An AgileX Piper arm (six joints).
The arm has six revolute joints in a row. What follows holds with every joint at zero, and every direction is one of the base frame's.
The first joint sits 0.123 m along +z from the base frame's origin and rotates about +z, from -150 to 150 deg.
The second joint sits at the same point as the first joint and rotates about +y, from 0 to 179.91 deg.
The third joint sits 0.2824 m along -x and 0.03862 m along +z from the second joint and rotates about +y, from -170 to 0 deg.
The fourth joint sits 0.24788 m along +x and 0.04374 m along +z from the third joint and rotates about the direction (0.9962, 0, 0.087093), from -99.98 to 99.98 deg.
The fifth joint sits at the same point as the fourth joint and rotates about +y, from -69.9 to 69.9 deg.
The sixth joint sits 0.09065 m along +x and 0.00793 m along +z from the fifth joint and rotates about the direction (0.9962, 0, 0.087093), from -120 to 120 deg.
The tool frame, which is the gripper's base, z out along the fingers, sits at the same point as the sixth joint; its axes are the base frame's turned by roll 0, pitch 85.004 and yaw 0 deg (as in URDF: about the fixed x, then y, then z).
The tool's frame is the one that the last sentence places.
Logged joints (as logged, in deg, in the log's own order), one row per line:
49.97, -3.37, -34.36, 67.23, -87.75, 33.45
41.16, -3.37, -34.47, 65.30, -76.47, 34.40
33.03, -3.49, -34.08, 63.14, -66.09, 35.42
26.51, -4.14, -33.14, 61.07, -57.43, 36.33
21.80, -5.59, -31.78, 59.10, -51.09, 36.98
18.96, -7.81, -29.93, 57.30, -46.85, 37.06
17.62, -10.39, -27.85, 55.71, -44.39, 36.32
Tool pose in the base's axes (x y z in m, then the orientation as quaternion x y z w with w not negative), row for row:
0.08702, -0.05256, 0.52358, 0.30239, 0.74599, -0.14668, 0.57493
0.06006, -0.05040, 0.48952, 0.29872, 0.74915, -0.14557, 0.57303
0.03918, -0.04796, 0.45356, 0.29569, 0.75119, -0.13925, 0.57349
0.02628, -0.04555, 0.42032, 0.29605, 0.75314, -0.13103, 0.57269
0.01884, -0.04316, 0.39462, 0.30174, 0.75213, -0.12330, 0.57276
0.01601, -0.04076, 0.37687, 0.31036, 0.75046, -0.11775, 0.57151
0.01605, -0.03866, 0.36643, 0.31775, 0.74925, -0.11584, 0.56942
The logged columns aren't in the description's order. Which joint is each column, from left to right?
Columns, left to right: joint 2, joint 1, joint 4, joint 5, joint 3, joint 6.
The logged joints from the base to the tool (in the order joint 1, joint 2, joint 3, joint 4, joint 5, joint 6), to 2 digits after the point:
-3.37, 49.97, -87.75, -34.36, 67.23, 33.45
-3.37, 41.16, -76.47, -34.47, 65.30, 34.40
-3.49, 33.03, -66.09, -34.08, 63.14, 35.42
-4.14, 26.51, -57.43, -33.14, 61.07, 36.33
-5.59, 21.80, -51.09, -31.78, 59.10, 36.98
-7.81, 18.96, -46.85, -29.93, 57.30, 37.06
-10.39, 17.62, -44.39, -27.85, 55.71, 36.32

